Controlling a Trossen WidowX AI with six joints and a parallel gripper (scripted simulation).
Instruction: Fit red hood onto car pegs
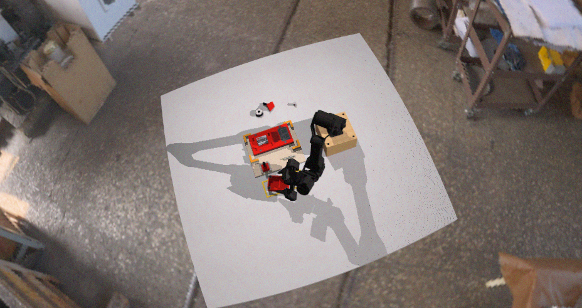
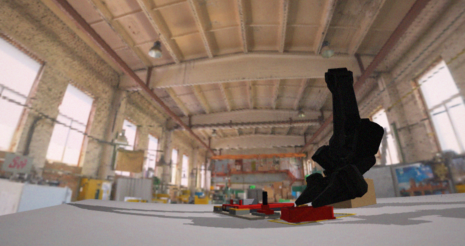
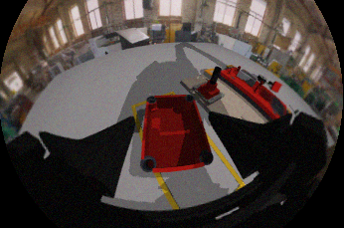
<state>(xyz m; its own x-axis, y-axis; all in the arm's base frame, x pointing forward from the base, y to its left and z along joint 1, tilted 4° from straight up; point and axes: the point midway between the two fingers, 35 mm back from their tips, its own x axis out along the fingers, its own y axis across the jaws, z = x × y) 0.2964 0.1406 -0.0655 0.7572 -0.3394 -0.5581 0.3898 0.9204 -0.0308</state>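
Now: the red hood 20 mm below my gripper tip and 10 mm behind it. The rest, counted from my gripper tip: wheel 400 mm to the right, 30 mm behind, 20 mm below; then grey engine block 230 mm to the right, 10 mm below.
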